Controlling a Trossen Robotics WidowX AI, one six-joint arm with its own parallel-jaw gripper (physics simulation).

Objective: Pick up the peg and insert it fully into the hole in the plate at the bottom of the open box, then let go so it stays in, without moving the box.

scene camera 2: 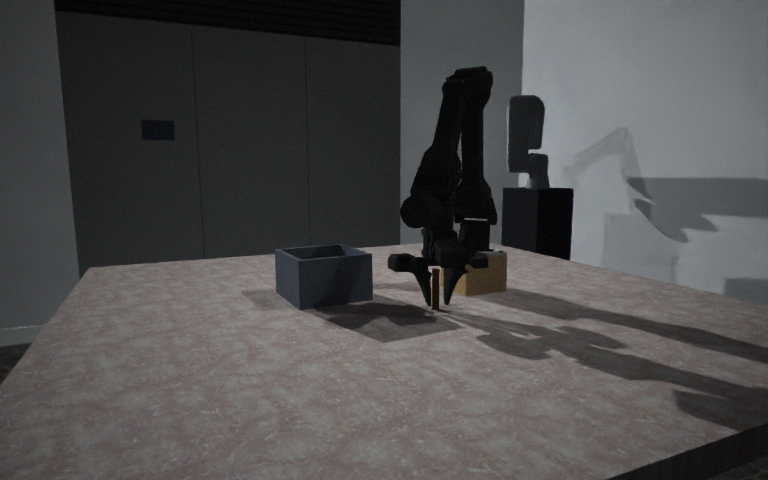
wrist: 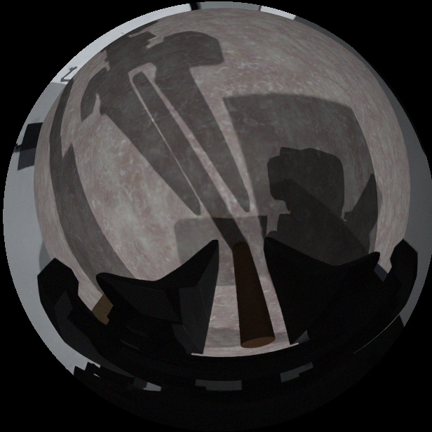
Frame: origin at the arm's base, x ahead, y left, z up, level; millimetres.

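Where they show: gripper, fingertip midpoint: [scene camera 2: 437, 305].
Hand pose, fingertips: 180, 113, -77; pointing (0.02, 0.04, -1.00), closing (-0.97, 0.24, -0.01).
Observation:
Each offset is from my fingertips to the top centre of the thing, as dx, dy, dz. Level surfaces: height alone.
A thin brown peg {-2, -10, +69} [scene camera 2: 435, 288] [wrist: 251, 300] stands upright on the table, between the fingers of my gripper [scene camera 2: 437, 303] [wrist: 241, 244]. The gripper points down with its tips low, near the table. It is part-way open, with a narrow gap between the peg and each finger in the wrist view. The peg's top end reaches up between the fingers. The blue-grey open box {+153, -213, +87} [scene camera 2: 335, 283] stands on the table to the left of the gripper in the scene view. The plate and its hole inside the box are hidden by the walls.
A tan block [scene camera 2: 488, 275] [wrist: 103, 308] with a grey top stands behind and right of the gripper in the scene view. The table {dz -11} [scene camera 2: 254, 384] carries shadows of the arm and box. A dark pedestal [scene camera 2: 536, 223] with a grey sculpture stands beyond the table.

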